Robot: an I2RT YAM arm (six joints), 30 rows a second.
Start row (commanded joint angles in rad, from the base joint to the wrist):
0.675 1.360 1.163 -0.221 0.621 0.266
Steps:
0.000 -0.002 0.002 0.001 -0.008 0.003
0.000 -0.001 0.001 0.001 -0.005 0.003
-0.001 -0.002 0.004 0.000 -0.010 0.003
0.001 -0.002 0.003 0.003 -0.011 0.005
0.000 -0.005 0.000 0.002 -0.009 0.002
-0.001 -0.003 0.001 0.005 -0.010 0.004
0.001 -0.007 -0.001 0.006 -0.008 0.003
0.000 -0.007 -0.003 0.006 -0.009 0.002
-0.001 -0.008 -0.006 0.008 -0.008 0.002
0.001 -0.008 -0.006 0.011 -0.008 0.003
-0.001 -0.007 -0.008 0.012 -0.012 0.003
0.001 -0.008 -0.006 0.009 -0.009 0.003
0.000 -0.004 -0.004 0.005 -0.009 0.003
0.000 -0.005 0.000 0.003 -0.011 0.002
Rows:
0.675 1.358 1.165 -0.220 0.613 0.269
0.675 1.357 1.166 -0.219 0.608 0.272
0.674 1.355 1.170 -0.219 0.598 0.275
0.675 1.353 1.173 -0.216 0.587 0.280
0.675 1.348 1.173 -0.214 0.578 0.282
0.674 1.345 1.174 -0.209 0.568 0.286
0.675 1.338 1.173 -0.203 0.560 0.289
0.675 1.331 1.170 -0.197 0.551 0.291
0.674 1.323 1.164 -0.189 0.543 0.293
0.675 1.315 1.158 -0.178 0.535 0.296
0.674 1.308 1.150 -0.166 0.523 0.299
0.675 1.300 1.144 -0.157 0.514 0.302
0.675 1.296 1.140 -0.152 0.505 0.305
0.675 1.291 1.140 -0.149 0.494 0.307

